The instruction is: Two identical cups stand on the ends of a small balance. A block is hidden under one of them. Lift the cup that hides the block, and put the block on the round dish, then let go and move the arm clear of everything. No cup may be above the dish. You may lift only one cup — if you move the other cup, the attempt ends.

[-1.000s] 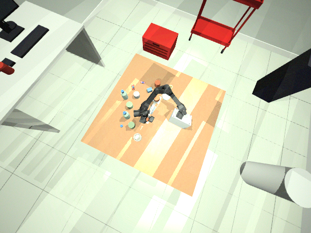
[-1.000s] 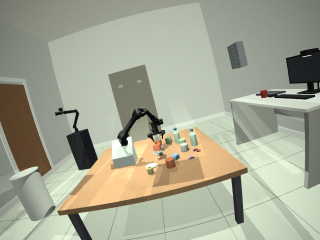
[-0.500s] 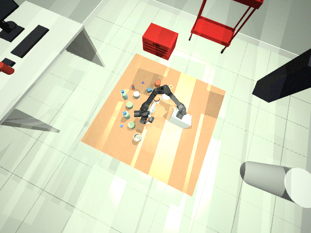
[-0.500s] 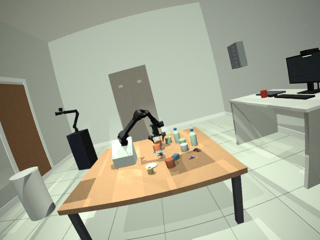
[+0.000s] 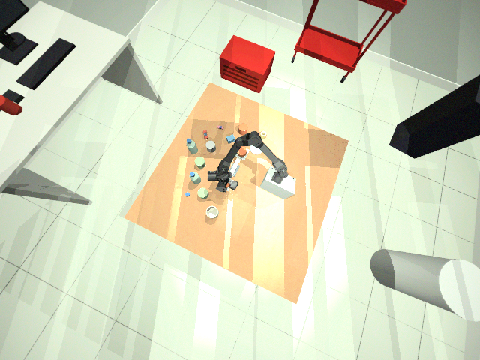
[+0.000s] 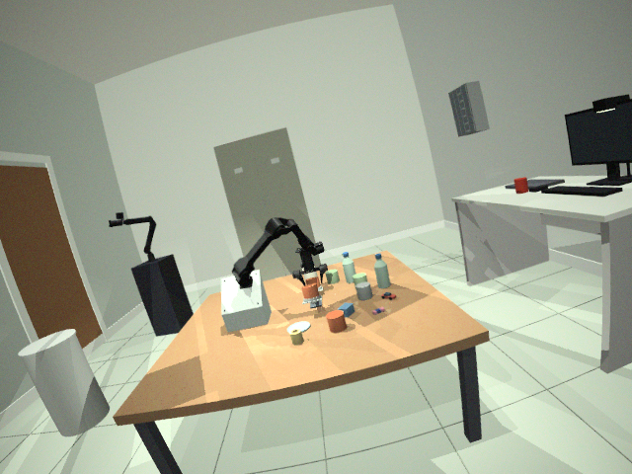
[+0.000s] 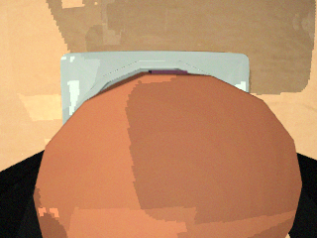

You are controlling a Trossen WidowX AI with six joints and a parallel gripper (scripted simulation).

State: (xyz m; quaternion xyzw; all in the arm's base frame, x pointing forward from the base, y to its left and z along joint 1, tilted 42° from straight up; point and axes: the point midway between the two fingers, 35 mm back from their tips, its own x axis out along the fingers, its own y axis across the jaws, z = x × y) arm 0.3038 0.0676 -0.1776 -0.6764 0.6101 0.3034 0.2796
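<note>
My gripper tip is now 1 cm short of the balance beam, 14 cm to the left of it and 1 cm above it. From my gripper tip the other things lie so: grey block (1 cm below); grey cylinder (25 cm ahead, 17 cm to the right, 1 cm below); blue block (16 cm ahead, 34 cm to the right, 3 cm below).
</note>
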